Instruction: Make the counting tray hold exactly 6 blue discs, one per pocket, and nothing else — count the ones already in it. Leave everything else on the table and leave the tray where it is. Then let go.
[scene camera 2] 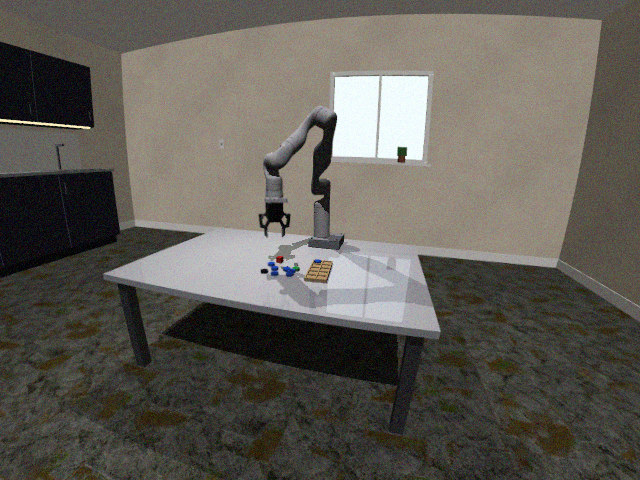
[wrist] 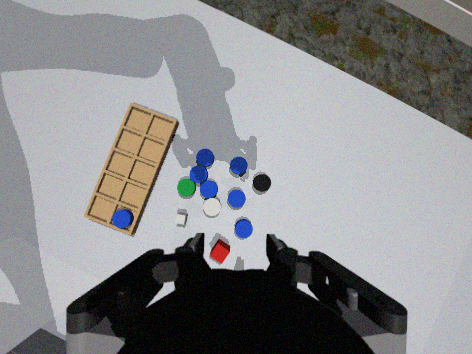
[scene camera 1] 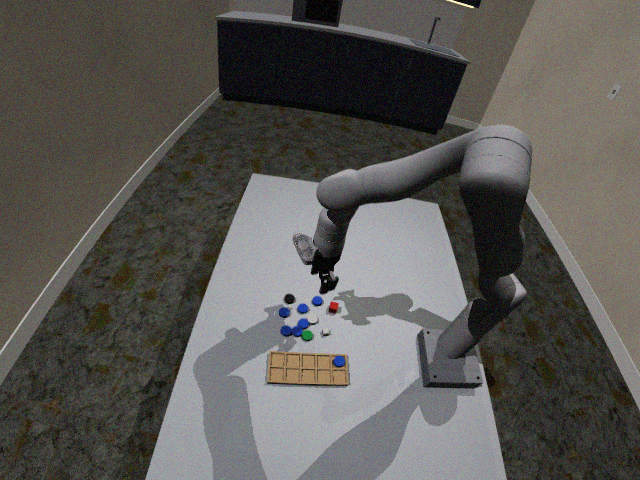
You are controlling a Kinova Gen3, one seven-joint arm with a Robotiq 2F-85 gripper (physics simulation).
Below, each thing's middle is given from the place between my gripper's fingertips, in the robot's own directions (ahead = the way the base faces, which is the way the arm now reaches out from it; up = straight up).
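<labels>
Wooden counting tray (scene camera 1: pixel 290 368): my hand is 130 mm above it, 200 mm to the right of it and 10 mm short of it.
</labels>
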